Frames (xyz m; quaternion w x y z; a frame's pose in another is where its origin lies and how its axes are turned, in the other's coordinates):
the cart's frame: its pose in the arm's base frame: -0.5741 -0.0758 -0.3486 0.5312 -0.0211 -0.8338 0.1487
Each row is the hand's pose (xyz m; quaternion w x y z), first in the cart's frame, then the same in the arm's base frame.
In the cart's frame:
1: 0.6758 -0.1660 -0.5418 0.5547 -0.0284 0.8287 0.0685
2: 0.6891 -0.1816 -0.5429 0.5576 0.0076 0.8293 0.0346
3: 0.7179 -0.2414 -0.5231 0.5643 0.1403 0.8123 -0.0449
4: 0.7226 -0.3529 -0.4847 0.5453 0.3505 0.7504 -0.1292
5: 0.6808 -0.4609 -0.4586 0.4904 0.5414 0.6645 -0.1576
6: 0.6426 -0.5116 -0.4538 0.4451 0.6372 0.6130 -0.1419
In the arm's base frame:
1: -0.3641 0.0184 0.5028 0.9749 -0.2071 -0.0251 0.0777
2: -0.3670 0.0064 0.5191 0.9827 -0.1599 -0.0225 0.0901
3: -0.3899 -0.0496 0.5529 0.9867 -0.0207 -0.0191 0.1599
4: -0.4125 -0.1639 0.5721 0.9420 0.1708 -0.0067 0.2889
5: -0.4043 -0.2809 0.5544 0.8494 0.3098 0.0213 0.4266
6: -0.3858 -0.3378 0.5326 0.7821 0.3563 0.0463 0.5092

